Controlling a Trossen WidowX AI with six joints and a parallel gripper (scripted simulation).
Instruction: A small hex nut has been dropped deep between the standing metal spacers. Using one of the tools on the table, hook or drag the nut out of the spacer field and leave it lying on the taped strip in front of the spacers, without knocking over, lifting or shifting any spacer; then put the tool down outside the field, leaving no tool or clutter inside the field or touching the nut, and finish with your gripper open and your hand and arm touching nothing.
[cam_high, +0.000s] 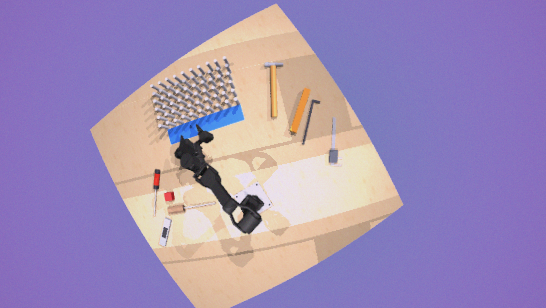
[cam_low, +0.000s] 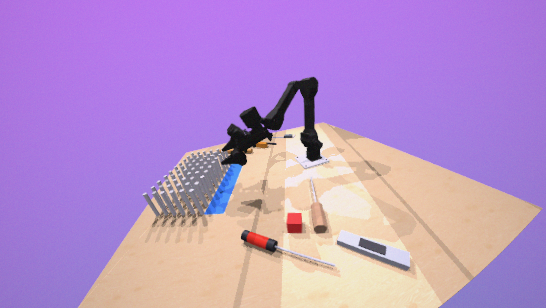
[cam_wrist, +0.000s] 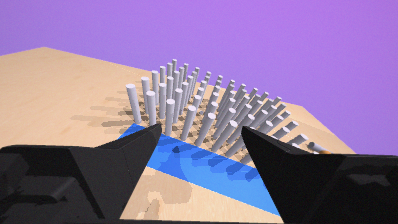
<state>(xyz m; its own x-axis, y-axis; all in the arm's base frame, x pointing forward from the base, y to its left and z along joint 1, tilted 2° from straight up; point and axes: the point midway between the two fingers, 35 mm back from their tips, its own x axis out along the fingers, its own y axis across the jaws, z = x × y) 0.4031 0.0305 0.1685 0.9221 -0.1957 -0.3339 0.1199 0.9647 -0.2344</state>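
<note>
Right now the thin metal rod tool is 280 mm behind my gripper tip, 230 mm to the left of it and 140 mm below it. The rest, counted from my gripper tip: red cube 320 mm to the left, 160 mm behind, 130 mm below; then orange bar 460 mm to the right, 210 mm behind, 140 mm below; then blue taped strip 150 mm below, 50 mm to the right, 10 mm ahead.
</note>
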